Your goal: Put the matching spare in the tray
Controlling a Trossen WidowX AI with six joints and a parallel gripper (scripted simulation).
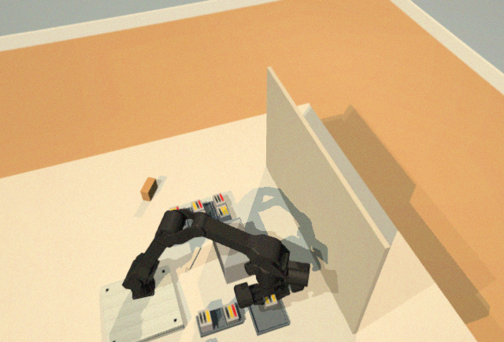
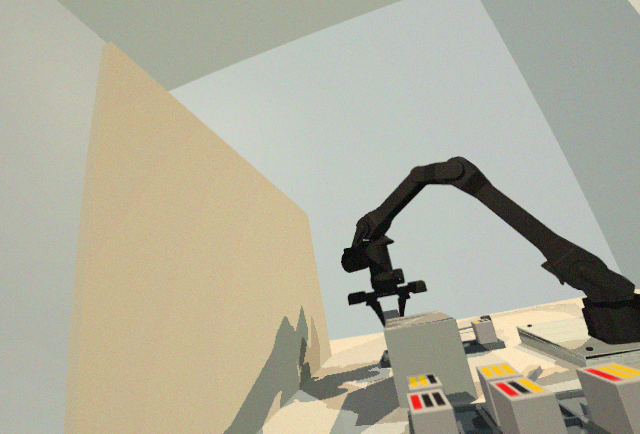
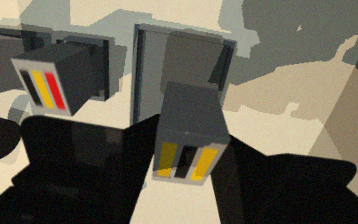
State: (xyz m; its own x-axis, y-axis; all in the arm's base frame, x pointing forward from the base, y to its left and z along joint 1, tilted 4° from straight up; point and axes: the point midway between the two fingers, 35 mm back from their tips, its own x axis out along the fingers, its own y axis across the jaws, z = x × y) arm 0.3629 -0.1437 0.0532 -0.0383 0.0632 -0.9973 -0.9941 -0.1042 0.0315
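Right now the small rack is 15 cm behind my gripper tip and 5 cm below it. Also, from my gripper tip: mounted unit: 7 cm behind, 21 cm to the left, 1 cm below; tan wall panel: 18 cm ahead, 23 cm to the left, 16 cm above; thin stick: 20 cm behind, 22 cm to the left, 6 cm below.
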